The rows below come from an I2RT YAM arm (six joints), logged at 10 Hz.
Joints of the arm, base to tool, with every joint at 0 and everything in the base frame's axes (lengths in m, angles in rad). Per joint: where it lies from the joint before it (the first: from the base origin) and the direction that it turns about. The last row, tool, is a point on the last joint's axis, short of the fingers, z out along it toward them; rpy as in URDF.
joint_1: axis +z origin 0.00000 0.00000 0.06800
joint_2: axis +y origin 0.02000 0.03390 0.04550
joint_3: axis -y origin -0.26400 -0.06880 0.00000
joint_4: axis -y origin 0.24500 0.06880 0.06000
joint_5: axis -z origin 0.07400 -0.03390 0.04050
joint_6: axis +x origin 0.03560 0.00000 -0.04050
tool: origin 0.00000 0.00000 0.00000 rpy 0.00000 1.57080 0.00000
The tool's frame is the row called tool.
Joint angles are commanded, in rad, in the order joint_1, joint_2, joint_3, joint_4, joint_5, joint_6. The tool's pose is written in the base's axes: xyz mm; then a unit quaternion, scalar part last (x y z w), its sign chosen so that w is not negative. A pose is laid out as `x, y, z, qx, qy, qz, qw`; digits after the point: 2 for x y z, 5 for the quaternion.
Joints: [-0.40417, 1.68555, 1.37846, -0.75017, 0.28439, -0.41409]
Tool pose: 322.51, -148.81, 264.68, 0.03124, 0.95762, -0.22576, 0.17611
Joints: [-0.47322, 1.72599, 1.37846, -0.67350, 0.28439, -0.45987]
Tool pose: 323.11, -176.66, 255.07, 0.04483, 0.95247, -0.24268, 0.17863
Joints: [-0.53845, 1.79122, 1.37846, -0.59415, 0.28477, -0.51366]
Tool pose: 324.56, -205.52, 236.37, 0.05126, 0.95023, -0.25616, 0.16973
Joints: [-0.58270, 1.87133, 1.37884, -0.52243, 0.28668, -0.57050]
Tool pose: 328.01, -228.23, 210.83, 0.04500, 0.95150, -0.26321, 0.15276
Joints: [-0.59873, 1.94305, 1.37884, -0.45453, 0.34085, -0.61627]
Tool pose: 333.24, -241.77, 187.53, 0.03791, 0.94858, -0.28730, 0.12738
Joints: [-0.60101, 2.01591, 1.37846, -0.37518, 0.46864, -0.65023]
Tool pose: 339.19, -252.05, 164.47, 0.04093, 0.93633, -0.33783, 0.08649
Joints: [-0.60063, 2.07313, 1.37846, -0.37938, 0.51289, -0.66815]
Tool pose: 339.75, -253.92, 141.82, 0.03067, 0.93919, -0.33896, 0.04580
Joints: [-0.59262, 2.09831, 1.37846, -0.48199, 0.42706, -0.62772]
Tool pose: 336.03, -244.05, 125.96, 0.02201, 0.96124, -0.27345, 0.02755
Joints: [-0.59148, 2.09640, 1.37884, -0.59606, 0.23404, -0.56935]
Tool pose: 330.87, -232.19, 120.91, 0.02587, 0.98474, -0.16667, 0.04300
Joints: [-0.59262, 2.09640, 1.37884, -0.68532, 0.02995, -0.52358]
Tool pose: 326.89, -221.40, 117.93, 0.03564, 0.99573, -0.05706, 0.06322
